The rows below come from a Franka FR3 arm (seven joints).
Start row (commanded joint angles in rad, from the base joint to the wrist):
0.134 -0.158 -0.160 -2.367 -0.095 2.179 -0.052
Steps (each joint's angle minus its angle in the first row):
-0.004 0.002 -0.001 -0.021 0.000 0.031 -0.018
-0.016 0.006 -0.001 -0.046 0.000 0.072 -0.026
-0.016 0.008 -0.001 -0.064 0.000 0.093 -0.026
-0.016 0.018 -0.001 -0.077 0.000 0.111 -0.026
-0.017 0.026 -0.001 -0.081 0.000 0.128 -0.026
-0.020 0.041 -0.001 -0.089 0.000 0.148 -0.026
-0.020 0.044 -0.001 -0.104 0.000 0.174 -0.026
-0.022 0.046 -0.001 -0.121 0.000 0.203 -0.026
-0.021 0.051 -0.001 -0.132 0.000 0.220 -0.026
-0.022 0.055 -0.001 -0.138 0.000 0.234 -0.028
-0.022 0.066 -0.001 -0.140 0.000 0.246 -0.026
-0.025 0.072 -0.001 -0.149 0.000 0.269 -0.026
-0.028 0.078 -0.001 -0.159 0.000 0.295 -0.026
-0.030 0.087 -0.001 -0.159 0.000 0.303 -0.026
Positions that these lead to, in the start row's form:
0.130 -0.156 -0.161 -2.388 -0.095 2.210 -0.070
0.118 -0.152 -0.161 -2.413 -0.095 2.251 -0.078
0.118 -0.150 -0.161 -2.431 -0.095 2.272 -0.078
0.118 -0.140 -0.161 -2.444 -0.095 2.290 -0.078
0.117 -0.132 -0.161 -2.448 -0.095 2.307 -0.078
0.114 -0.117 -0.161 -2.456 -0.095 2.327 -0.078
0.114 -0.114 -0.161 -2.471 -0.095 2.353 -0.078
0.112 -0.112 -0.161 -2.488 -0.095 2.382 -0.078
0.113 -0.107 -0.161 -2.499 -0.095 2.399 -0.078
0.112 -0.103 -0.161 -2.505 -0.095 2.413 -0.080
0.112 -0.092 -0.161 -2.507 -0.095 2.425 -0.078
0.109 -0.086 -0.161 -2.516 -0.095 2.448 -0.078
0.106 -0.080 -0.161 -2.526 -0.095 2.474 -0.078
0.104 -0.071 -0.161 -2.526 -0.095 2.482 -0.078

